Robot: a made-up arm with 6 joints. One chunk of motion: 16 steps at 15 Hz.
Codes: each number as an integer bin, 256 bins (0 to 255) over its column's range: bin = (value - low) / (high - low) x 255, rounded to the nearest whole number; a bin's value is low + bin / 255 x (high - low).
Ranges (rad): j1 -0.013..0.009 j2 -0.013..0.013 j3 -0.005..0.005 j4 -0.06..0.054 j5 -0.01..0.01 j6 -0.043..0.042
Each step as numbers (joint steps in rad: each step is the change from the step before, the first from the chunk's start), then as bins.
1 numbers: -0.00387 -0.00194 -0.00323 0.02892 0.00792 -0.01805
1 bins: 106 108 45 199 228 75
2 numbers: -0.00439 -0.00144 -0.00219 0.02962 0.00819 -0.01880
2 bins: 100 113 72 200 232 73
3 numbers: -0.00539 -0.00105 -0.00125 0.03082 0.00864 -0.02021
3 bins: 88 117 96 203 238 68
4 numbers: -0.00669 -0.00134 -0.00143 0.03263 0.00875 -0.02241
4 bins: 73 114 91 207 239 62
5 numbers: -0.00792 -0.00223 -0.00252 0.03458 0.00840 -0.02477
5 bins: 59 106 63 212 235 55
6 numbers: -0.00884 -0.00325 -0.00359 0.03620 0.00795 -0.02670
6 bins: 48 96 36 215 229 49
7 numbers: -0.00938 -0.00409 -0.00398 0.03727 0.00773 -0.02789
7 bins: 42 87 26 218 226 45
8 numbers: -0.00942 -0.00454 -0.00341 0.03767 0.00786 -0.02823
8 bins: 41 83 41 218 228 44
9 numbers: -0.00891 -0.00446 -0.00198 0.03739 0.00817 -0.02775
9 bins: 47 84 77 218 232 46
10 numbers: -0.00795 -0.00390 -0.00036 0.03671 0.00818 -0.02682
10 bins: 59 89 118 216 232 49
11 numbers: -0.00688 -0.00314 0.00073 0.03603 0.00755 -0.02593
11 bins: 71 97 146 215 224 51
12 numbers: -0.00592 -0.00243 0.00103 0.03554 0.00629 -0.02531
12 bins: 82 104 154 214 208 53
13 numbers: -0.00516 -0.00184 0.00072 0.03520 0.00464 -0.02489
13 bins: 91 109 146 213 187 54
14 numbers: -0.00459 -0.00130 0.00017 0.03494 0.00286 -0.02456
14 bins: 97 115 132 212 164 55
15 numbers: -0.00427 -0.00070 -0.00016 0.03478 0.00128 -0.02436
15 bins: 101 121 123 212 144 56
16 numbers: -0.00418 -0.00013 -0.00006 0.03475 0.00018 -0.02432
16 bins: 102 126 126 212 130 56
